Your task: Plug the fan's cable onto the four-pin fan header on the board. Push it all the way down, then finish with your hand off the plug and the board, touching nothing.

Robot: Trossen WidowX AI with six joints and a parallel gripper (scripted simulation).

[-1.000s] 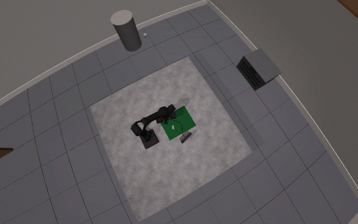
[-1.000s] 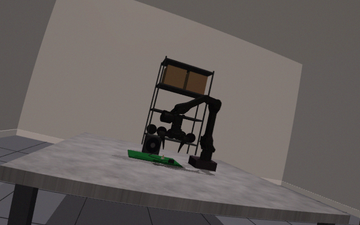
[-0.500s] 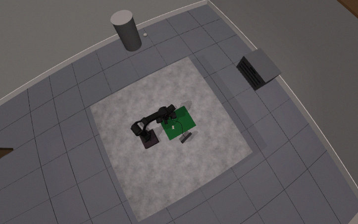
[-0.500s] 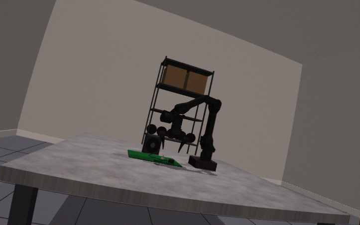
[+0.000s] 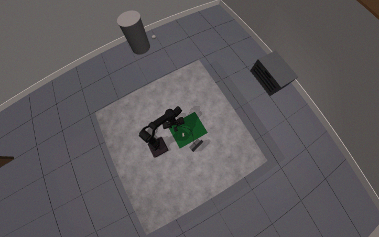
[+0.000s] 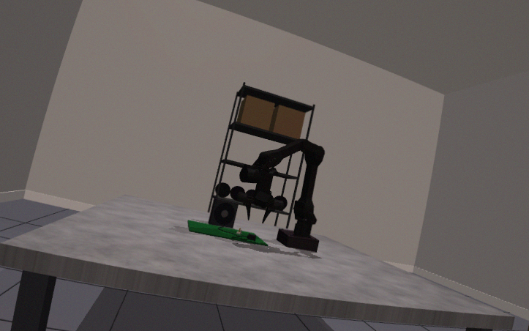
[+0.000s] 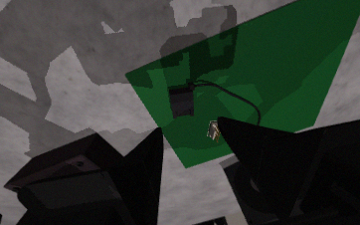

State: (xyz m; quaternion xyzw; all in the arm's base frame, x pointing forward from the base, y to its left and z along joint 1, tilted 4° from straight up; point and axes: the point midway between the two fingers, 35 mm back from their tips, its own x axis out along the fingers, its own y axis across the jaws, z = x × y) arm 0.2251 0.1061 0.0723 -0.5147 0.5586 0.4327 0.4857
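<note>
Now: the black plug 6 cm below my gripper tip and 1 cm to the right of it. From my gripper tip the other things lie so: black fan: 22 cm to the right, 12 cm ahead, 2 cm below; white four-pin header: 9 cm to the right, 8 cm below, 5 cm ahead; green board: 11 cm ahead, 9 cm below, 5 cm to the right.
</note>
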